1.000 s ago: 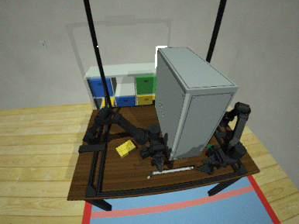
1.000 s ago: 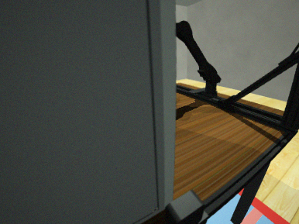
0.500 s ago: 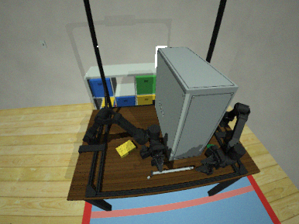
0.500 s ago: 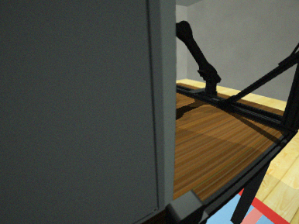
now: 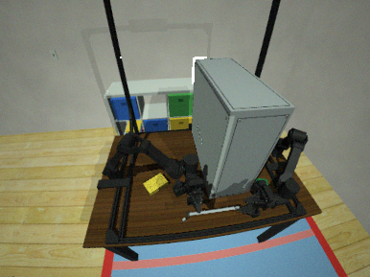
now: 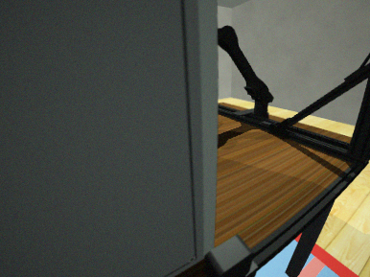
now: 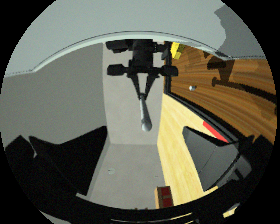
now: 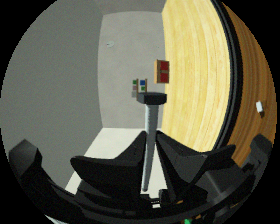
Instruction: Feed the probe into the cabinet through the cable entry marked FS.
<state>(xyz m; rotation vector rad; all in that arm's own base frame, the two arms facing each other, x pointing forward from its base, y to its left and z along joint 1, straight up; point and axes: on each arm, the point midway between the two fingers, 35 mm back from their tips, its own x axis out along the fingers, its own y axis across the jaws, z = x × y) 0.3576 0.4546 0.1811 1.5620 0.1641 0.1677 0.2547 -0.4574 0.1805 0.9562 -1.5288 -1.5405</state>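
My left gripper is now 10 mm past the probe and 150 mm to the left of it.
My right hand is 30 mm short of the probe and 60 mm to the right of it.
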